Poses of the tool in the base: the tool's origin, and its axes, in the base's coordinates. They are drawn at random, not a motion.
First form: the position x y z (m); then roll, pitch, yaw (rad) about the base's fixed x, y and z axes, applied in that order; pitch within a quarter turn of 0, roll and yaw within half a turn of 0.
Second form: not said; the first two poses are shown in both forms.
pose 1, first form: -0.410 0.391 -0.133 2.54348 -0.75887 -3.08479
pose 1, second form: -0.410 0.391 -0.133 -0.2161 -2.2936 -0.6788
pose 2, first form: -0.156 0.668 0.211 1.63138 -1.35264 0.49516
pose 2, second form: -0.156 0.668 0.211 1.6538 -0.6980 1.4449
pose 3, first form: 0.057 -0.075 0.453 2.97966 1.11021 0.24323
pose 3, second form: 0.057 -0.075 0.453 2.4253 0.4210 -1.4891
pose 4, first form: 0.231 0.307 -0.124 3.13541 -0.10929 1.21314
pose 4, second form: 0.231 0.307 -0.124 -2.5317 -1.7559 -0.1439
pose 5, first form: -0.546 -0.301 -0.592 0.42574 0.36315 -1.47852
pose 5, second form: -0.546 -0.301 -0.592 0.6106 -0.0214 -1.5146
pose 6, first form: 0.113 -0.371 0.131 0.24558 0.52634 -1.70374
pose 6, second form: 0.113 -0.371 0.131 0.6291 0.1873 -1.7154
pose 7, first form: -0.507 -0.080 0.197 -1.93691 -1.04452 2.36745
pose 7, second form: -0.507 -0.080 0.197 -0.0185 -1.8057 0.7043
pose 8, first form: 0.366 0.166 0.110 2.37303 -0.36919 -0.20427
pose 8, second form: 0.366 0.166 0.110 2.2928 -0.4113 0.3357
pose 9, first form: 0.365 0.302 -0.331 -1.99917 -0.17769 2.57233
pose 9, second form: 0.365 0.302 -0.331 -0.5226 -2.2581 1.3694
